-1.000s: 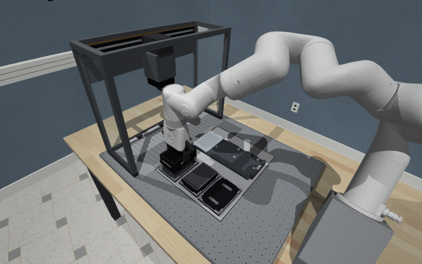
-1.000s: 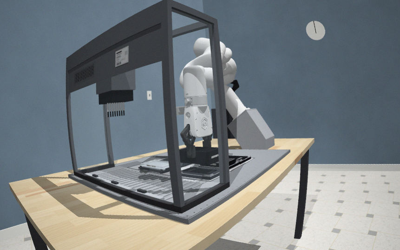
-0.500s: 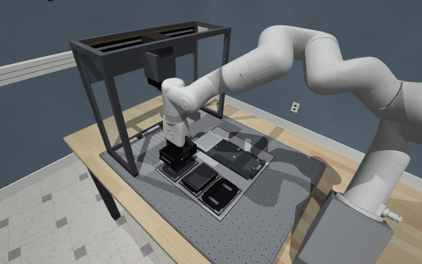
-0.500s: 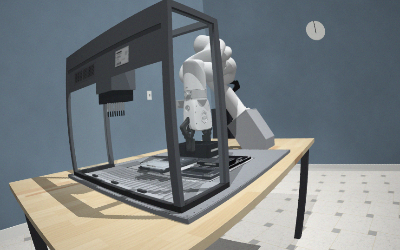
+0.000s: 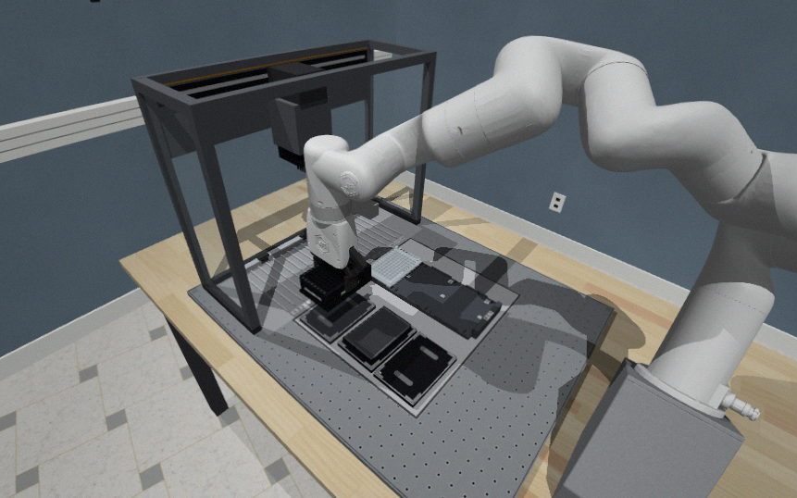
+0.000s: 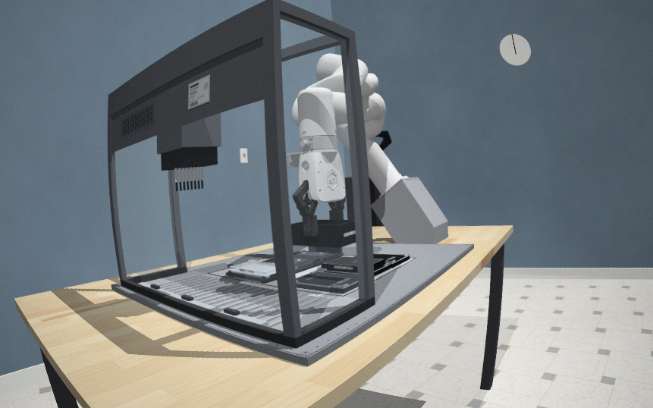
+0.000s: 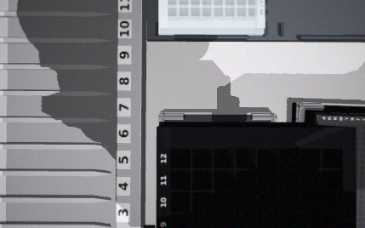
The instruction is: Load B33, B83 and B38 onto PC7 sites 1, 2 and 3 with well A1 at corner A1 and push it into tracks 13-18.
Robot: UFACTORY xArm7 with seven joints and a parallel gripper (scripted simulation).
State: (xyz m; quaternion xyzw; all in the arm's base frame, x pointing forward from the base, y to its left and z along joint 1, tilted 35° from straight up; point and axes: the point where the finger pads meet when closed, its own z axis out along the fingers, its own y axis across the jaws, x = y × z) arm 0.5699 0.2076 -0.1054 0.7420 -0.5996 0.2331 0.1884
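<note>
Right now my hand is 210 mm to the left of the carrier PC7, 110 mm above it and 70 mm past it. Also, from my hand: 96-well plate B38 (190 mm to the right, 100 mm below, 40 mm ahead); nest S3 (120 mm below); white corner mark (140 mm behind, 110 mm below, 100 mm to the right).
</note>
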